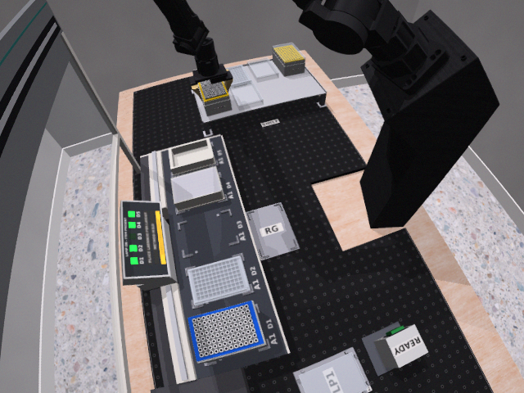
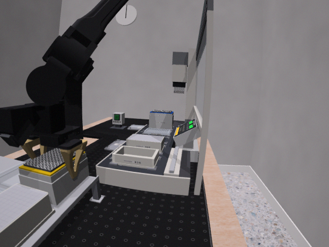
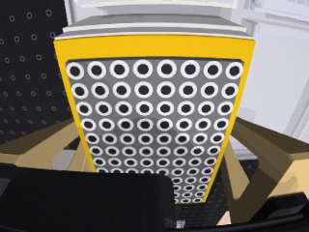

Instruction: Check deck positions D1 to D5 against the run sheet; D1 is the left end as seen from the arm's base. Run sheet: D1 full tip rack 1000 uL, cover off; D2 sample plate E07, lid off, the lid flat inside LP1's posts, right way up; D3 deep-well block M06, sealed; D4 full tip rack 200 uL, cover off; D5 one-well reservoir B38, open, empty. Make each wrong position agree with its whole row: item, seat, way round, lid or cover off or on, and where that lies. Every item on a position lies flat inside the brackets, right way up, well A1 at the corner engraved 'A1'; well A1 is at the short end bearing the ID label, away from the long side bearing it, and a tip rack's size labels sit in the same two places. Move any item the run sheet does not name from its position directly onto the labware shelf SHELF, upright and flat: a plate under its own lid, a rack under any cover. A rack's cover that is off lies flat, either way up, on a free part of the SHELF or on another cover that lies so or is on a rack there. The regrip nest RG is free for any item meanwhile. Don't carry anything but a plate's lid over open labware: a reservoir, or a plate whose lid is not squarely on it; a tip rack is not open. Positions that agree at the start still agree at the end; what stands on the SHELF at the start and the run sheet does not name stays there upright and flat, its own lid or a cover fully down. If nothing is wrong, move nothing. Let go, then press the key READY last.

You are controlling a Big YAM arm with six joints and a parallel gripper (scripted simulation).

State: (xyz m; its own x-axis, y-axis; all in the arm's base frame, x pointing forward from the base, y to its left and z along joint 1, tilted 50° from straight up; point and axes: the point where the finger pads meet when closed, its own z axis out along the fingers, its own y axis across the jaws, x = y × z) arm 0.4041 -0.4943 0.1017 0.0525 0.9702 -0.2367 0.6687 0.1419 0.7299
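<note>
Right now the yellow-rimmed tip rack is 1 cm to the left of my hand, 1 cm behind it and 1 cm above it. Also, from my hand: one-well reservoir 20 cm to the left, 14 cm ahead, 4 cm below; then regrip nest 49 cm to the left, 10 cm below, 1 cm ahead; then shelf 17 cm behind, 5 cm to the right, 5 cm below.
</note>
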